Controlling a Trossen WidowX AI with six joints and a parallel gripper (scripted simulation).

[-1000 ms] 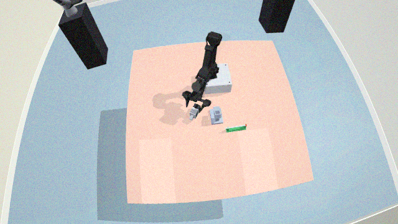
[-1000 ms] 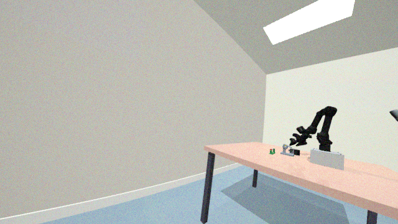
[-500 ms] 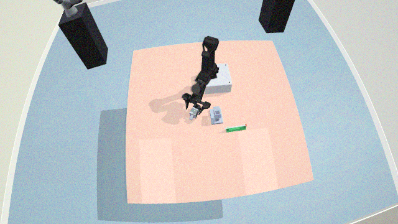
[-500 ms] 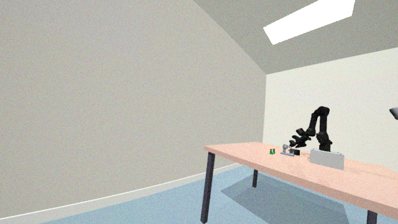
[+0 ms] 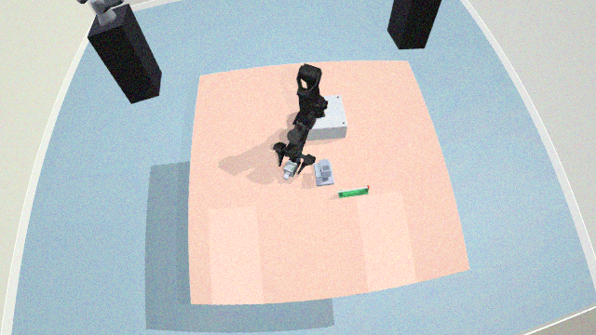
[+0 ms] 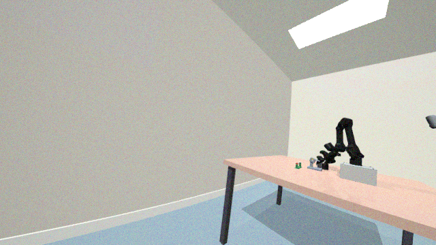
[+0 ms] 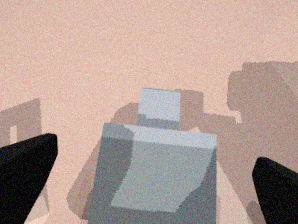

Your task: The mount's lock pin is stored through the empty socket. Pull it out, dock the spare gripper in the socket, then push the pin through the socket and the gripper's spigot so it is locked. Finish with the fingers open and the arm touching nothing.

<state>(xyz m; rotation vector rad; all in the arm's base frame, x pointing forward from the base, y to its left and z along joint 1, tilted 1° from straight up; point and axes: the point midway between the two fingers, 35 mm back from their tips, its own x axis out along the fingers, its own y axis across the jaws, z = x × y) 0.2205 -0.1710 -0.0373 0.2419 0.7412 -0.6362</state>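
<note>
My gripper tip is 10 mm past the spare gripper, 10 mm to the right of it and 10 mm above it. Round my gripper tip: green cradle: 150 mm ahead, 270 mm to the left, 20 mm below; mount socket: 40 mm ahead, 160 mm to the left, 10 mm above.
</note>
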